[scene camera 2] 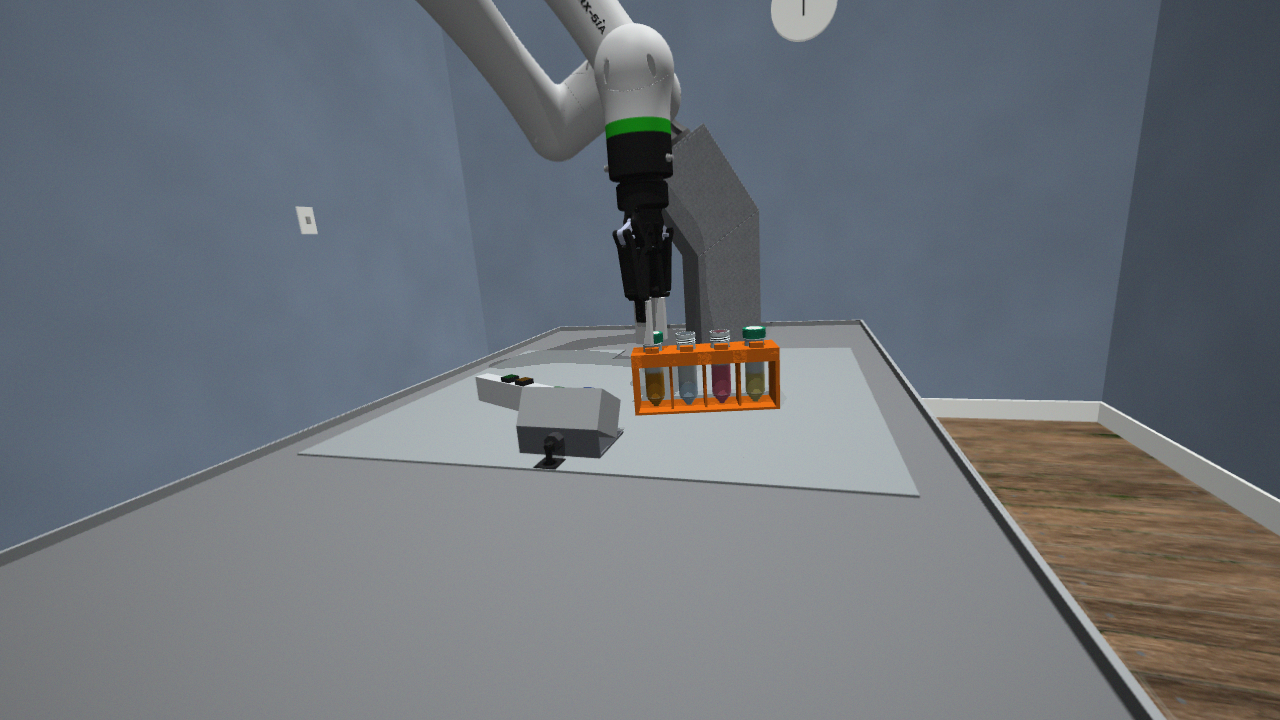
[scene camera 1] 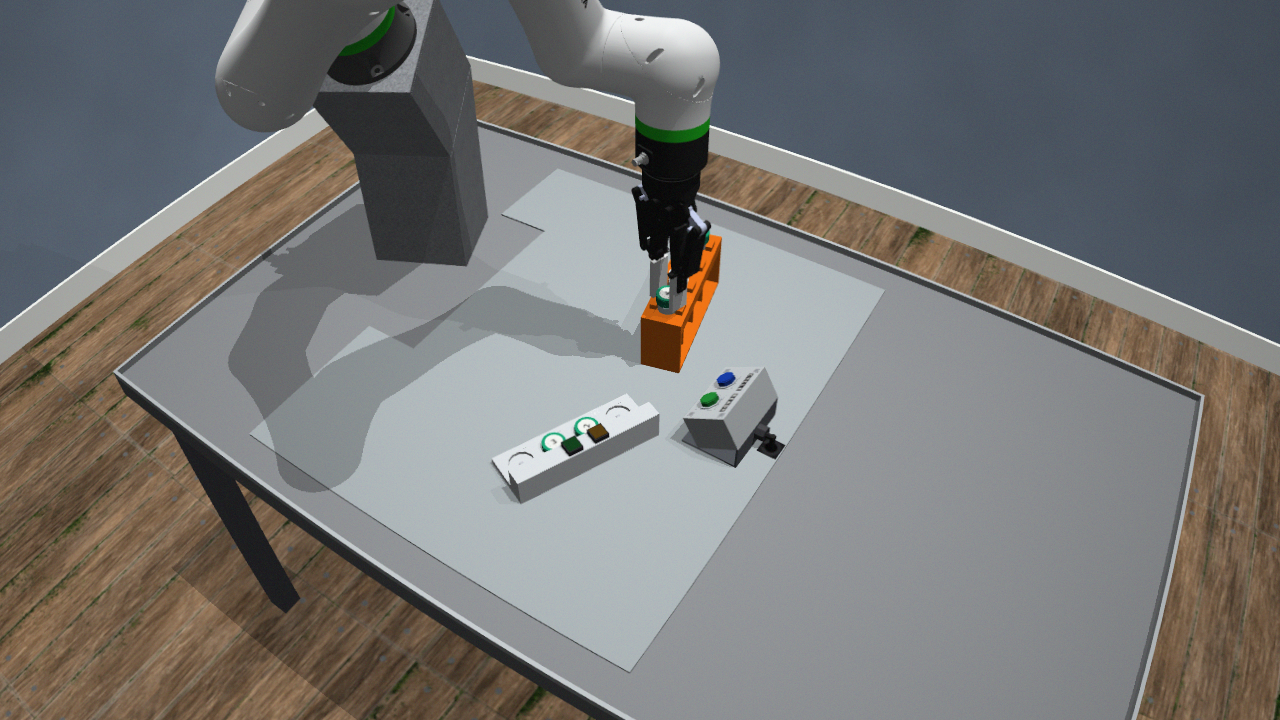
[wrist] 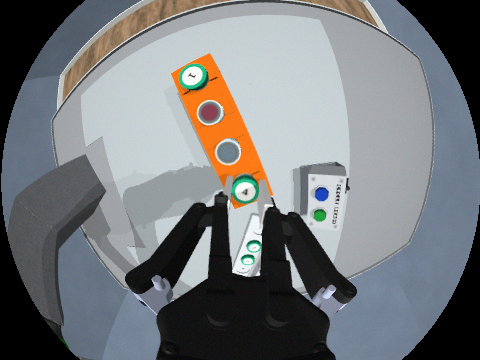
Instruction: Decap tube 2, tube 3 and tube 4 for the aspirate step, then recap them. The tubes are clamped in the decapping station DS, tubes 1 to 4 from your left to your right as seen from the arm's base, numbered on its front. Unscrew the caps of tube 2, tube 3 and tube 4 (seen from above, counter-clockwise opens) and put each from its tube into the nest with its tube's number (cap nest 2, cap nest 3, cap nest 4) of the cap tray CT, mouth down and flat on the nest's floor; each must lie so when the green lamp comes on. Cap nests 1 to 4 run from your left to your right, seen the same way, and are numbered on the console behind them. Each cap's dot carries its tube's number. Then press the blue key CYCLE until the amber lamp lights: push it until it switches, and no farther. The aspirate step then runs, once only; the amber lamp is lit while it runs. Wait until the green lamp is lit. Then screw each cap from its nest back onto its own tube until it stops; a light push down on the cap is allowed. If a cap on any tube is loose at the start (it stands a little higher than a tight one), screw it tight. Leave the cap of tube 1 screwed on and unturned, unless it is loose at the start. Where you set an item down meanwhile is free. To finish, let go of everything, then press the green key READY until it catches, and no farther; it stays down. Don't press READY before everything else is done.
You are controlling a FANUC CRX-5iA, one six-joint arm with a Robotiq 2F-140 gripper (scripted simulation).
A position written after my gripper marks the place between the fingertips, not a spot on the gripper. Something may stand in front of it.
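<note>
You can find my gripper [scene camera 2: 652,341] again in scene camera 1 as my gripper [scene camera 1: 667,300], and in the wrist view it is my gripper [wrist: 245,187]. There is a grey key box [scene camera 2: 578,422] as well; I also see the grey key box [scene camera 1: 731,426] in scene camera 1, and the wrist view shows the grey key box [wrist: 333,177].
</note>
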